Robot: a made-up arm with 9 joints. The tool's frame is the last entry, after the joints.
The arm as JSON. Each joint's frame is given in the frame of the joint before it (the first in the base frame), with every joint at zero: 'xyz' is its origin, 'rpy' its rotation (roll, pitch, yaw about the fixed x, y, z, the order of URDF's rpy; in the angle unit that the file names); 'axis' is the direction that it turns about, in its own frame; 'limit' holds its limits. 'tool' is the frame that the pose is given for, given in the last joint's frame.
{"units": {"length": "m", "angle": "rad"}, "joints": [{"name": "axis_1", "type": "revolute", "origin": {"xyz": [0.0, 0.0, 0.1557], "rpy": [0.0, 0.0, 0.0]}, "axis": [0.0, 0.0, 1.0], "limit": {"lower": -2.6, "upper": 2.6}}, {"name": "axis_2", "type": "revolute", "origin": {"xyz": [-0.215, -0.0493, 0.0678], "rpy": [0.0, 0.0, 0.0]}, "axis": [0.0, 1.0, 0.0], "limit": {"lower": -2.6, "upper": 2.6}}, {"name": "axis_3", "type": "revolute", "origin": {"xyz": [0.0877, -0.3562, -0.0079], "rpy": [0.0, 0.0, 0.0]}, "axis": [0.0, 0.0, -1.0], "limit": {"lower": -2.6, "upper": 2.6}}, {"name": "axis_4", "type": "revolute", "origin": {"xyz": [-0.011, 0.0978, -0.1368], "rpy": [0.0, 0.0, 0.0]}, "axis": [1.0, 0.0, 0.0], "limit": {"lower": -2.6, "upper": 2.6}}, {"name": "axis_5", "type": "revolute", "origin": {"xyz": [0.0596, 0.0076, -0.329], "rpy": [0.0, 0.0, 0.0]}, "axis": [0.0, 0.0, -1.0], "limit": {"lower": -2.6, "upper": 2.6}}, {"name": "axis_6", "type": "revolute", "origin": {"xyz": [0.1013, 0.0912, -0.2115], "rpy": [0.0, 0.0, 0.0]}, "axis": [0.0, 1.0, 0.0], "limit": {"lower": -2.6, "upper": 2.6}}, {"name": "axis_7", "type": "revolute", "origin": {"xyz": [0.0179, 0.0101, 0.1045], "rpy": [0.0, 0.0, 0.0]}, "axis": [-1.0, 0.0, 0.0], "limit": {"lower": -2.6, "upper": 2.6}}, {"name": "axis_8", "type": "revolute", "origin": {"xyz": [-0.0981, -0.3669, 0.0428], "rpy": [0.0, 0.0, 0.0]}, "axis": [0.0, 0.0, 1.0], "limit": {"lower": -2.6, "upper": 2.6}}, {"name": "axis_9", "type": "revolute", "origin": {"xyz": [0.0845, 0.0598, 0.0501], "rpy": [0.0, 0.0, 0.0]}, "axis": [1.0, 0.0, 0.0], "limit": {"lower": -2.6, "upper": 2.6}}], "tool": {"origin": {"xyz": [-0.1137, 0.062, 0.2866], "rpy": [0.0, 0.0, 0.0]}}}
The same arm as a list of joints. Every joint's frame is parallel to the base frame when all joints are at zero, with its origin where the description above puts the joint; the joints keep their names.
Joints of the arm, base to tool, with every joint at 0 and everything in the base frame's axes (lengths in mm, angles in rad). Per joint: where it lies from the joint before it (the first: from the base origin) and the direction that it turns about. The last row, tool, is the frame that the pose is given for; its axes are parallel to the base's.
axis_1: origin 0 0 155.7 axis +z
axis_2: origin -215 -49.3 67.8 axis +y
axis_3: origin 87.7 -356.2 -7.9 axis -z
axis_4: origin -11 97.8 -136.8 axis +x
axis_5: origin 59.6 7.6 -329 axis -z
axis_6: origin 101.3 91.2 -211.5 axis +y
axis_7: origin 17.9 10.1 104.5 axis -x
axis_8: origin -98.1 -366.9 42.8 axis +z
axis_9: origin 84.5 59.8 50.1 axis +x
tool: origin -113.7 62 286.6
Joint limits (rad, base to tool): -2.6..2.6 -2.6..2.6 -2.6..2.6 -2.6..2.6 -2.6..2.6 -2.6..2.6 -2.6..2.6 -2.6..2.6 -2.6..2.6

